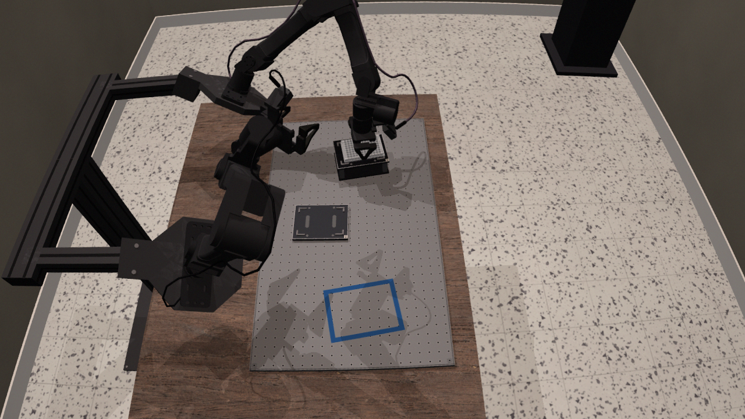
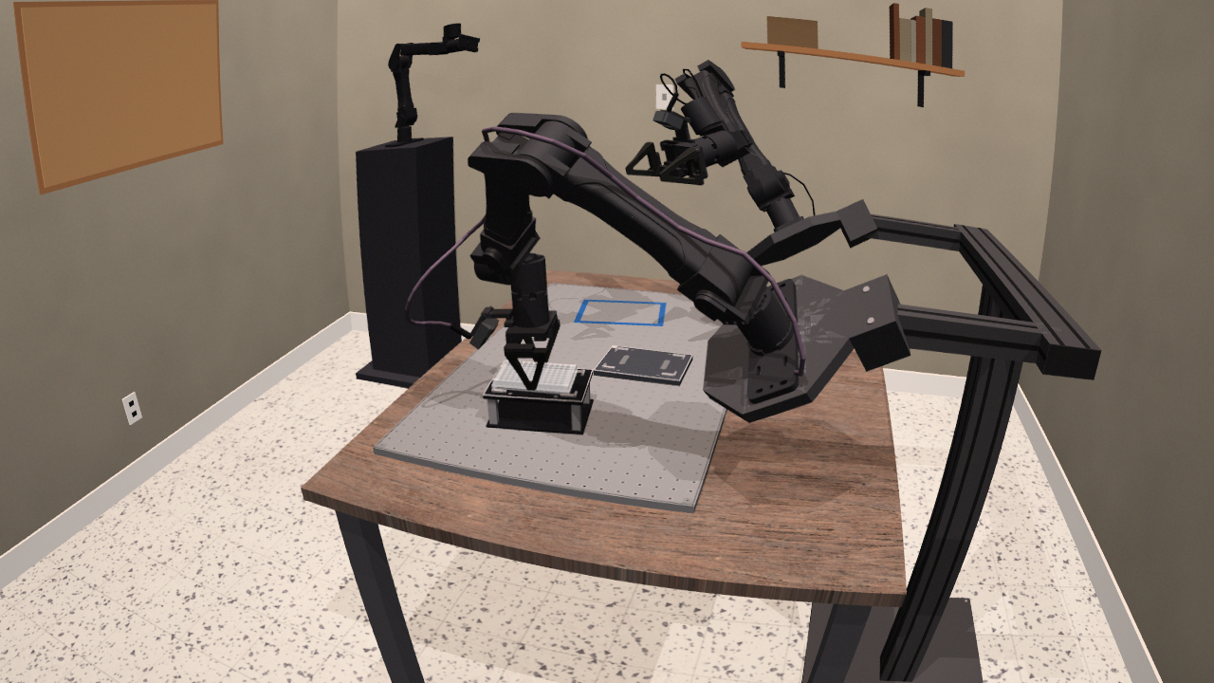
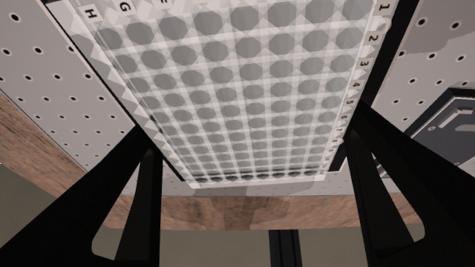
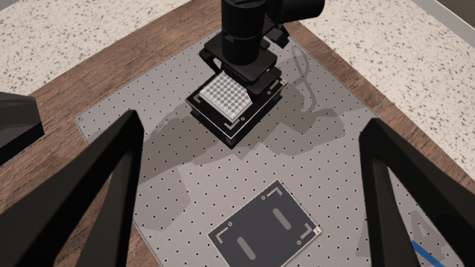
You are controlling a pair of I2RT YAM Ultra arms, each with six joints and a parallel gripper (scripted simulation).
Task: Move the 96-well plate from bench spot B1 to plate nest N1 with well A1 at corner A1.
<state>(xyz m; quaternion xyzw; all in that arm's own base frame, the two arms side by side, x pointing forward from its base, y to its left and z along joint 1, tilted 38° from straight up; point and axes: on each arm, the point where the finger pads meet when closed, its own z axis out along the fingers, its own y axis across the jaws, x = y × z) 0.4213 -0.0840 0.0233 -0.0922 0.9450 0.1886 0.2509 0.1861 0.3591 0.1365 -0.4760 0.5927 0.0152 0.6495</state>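
The clear 96-well plate lies right at my left hand. The rest, counted from my left hand: raised black nest (20 mm below).
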